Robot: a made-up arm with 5 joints.
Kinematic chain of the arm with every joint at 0, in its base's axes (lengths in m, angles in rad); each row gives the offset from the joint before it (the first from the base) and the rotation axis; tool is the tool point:
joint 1: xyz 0 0 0.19 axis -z
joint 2: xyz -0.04 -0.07 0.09 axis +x
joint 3: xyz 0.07 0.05 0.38 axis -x
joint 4: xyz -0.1 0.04 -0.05 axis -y
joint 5: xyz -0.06 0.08 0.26 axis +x
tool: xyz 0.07 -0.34 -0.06
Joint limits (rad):
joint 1: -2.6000..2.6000
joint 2: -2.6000..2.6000
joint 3: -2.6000..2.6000
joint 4: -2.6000..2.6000
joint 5: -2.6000..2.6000
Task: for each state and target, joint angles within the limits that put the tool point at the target. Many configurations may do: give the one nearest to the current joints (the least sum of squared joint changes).
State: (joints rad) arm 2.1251 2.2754 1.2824 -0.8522 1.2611
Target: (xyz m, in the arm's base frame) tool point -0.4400 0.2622 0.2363
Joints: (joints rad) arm 1.9368 1.5902 1.4444 -0.8743 0.8280
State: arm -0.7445 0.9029 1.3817 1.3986 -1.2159
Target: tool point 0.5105 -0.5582 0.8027
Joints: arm -1.2985 1.2291 0.7127 0.6335 -1.3007
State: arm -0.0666 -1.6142 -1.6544 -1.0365 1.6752
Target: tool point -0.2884 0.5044 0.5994
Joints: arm -0.3931 -1.0809 -1.8384 -1.0468 2.0715
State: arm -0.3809 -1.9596 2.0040 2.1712 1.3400
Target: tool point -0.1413 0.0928 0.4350
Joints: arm -0.6479 -1.8015 2.4042 2.1968 2.0025
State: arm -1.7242 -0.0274 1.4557 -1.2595 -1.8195
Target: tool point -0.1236 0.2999 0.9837
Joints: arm -1.6804 0.3651 0.8862 -0.6748 -1.5451
